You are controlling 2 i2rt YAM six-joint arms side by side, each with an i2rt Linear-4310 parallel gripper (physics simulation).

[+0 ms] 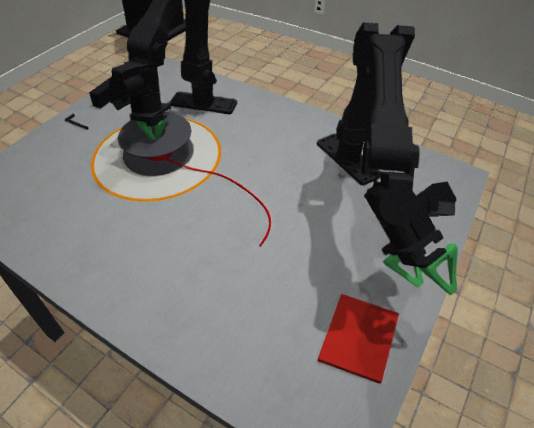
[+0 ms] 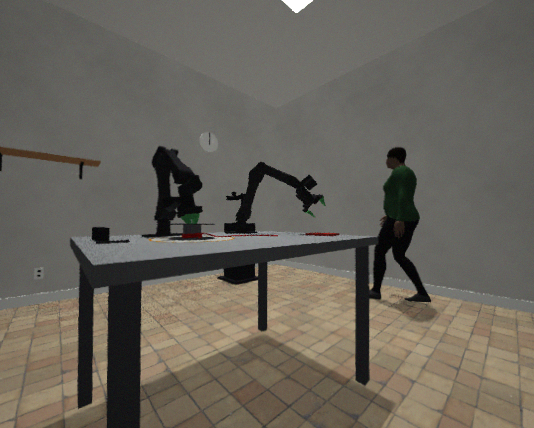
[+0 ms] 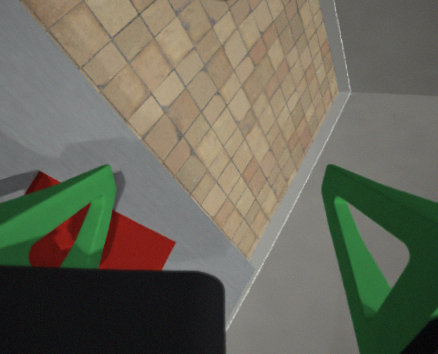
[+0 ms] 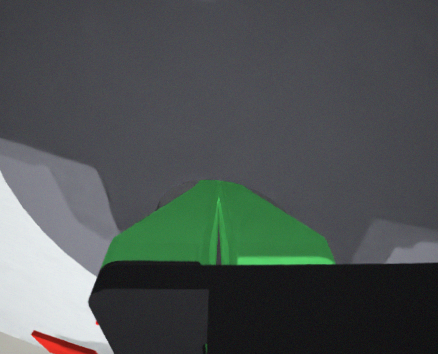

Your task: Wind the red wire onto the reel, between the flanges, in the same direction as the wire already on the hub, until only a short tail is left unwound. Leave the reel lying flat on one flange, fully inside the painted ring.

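Places are measured from the left arm's base along level axes (x down, y left, z ahead), in centimetres.
Pixels of known places: left gripper, fingertip midpoint: (image 1: pixel 436 288) (image 2: pixel 320 211) (image 3: pixel 218 176); right gripper, fingertip midpoint: (image 1: pixel 155 145) (image 2: pixel 193 231) (image 4: pixel 218 177); left arm's base at its link origin: (image 1: pixel 347 159) (image 2: pixel 241 233); right arm's base at its link origin: (image 1: pixel 203 103) (image 2: pixel 163 236).
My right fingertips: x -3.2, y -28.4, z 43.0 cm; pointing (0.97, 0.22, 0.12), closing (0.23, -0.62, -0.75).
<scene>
For each thing: its top centre in the pictures, then the offset to it from my right fingertips. "spot": a spot on its surface instead.
- dark grey reel at its top centre: (image 4: pixel 224 235) (image 1: pixel 154 132) (image 2: pixel 192 223) dz -0.7, dx -3.3, dy -0.7 cm
- orange painted ring at a spot on its surface: (image 1: pixel 145 200) spot: dz +9.1, dx +3.2, dy +14.8 cm
- thin black hooked piece at its top centre: (image 1: pixel 79 120) (image 2: pixel 112 240) dz +14.4, dx +2.4, dy -26.5 cm
The dark grey reel (image 1: pixel 175 134) (image 2: pixel 192 229) (image 4: pixel 220 100) lies flat on one flange inside the orange painted ring (image 1: pixel 145 200). Some red wire shows on its hub, between the flanges. The loose red wire (image 1: pixel 240 185) (image 2: pixel 260 235) leaves the hub and curves over the table to a free end near the middle. My right gripper (image 1: pixel 153 138) (image 2: pixel 191 222) (image 4: pixel 218 177) is shut on nothing, pointing down at the upper flange's centre hole. Its fingers hide most of the hole, and tip depth is unclear. My left gripper (image 1: pixel 435 288) (image 2: pixel 319 210) (image 3: pixel 218 176) is open and empty, high near the table's right edge.
A flat red square (image 1: pixel 350 345) (image 2: pixel 322 234) (image 3: pixel 140 245) lies near the table's right edge, below and in front of my left gripper. A thin black hooked piece (image 1: pixel 76 121) lies left of the ring. A person in green (image 2: pixel 402 195) stands beyond the table.
</scene>
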